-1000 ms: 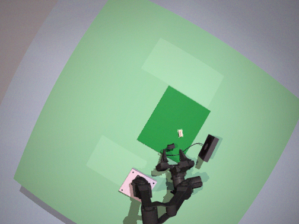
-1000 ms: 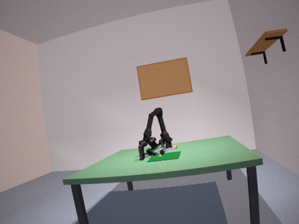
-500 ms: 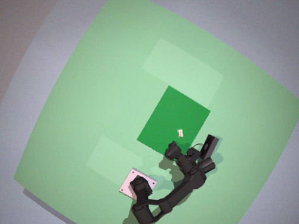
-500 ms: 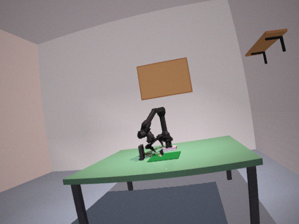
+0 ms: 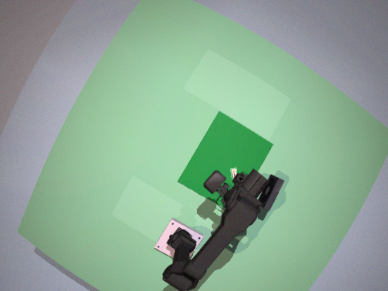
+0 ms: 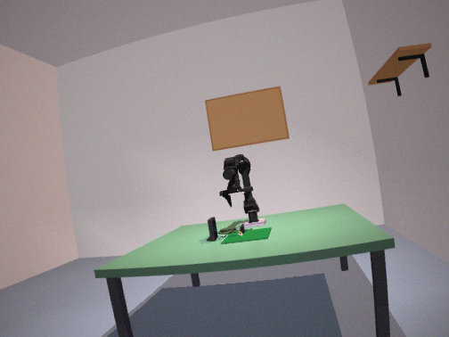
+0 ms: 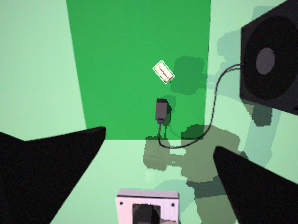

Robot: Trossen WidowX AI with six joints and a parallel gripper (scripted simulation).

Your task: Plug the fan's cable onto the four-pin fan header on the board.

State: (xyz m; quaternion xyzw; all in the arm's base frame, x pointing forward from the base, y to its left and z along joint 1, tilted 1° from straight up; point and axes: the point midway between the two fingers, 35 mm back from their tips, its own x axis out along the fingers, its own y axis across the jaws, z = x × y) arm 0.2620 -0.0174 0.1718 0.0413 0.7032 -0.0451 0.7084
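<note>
My gripper tip is now 140 mm above the dark grey fan plug and 10 mm past it. From my gripper tip the other things lie so: four-pin header: 160 mm below, 60 mm ahead; then dark green board: 170 mm below, 70 mm ahead, 40 mm to the left; then black fan: 140 mm to the right, 100 mm below, 70 mm ahead.
</note>
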